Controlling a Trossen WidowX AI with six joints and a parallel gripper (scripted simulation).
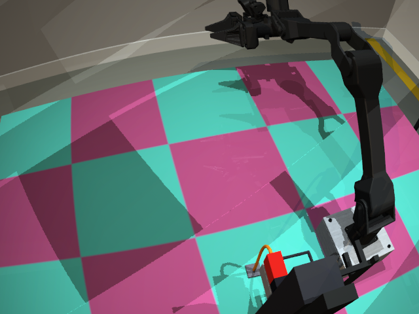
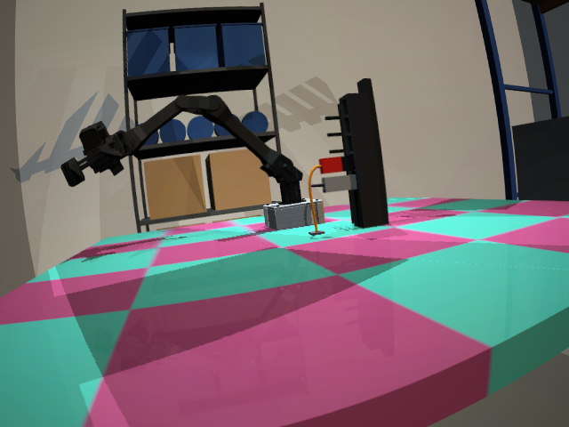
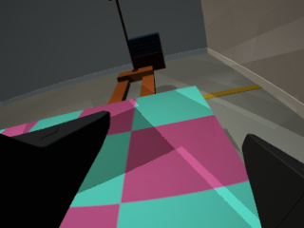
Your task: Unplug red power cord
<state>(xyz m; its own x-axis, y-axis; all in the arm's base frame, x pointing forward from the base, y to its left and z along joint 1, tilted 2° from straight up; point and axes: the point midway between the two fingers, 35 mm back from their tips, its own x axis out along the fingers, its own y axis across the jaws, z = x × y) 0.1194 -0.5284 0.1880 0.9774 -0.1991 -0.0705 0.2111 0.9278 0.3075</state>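
The red plug lies 56 cm to the left of my gripper tip, 9 cm ahead of it and 7 cm below it. From my gripper tip the other things lie so: black power strip (63 cm to the left, 10 cm ahead, 8 cm below).
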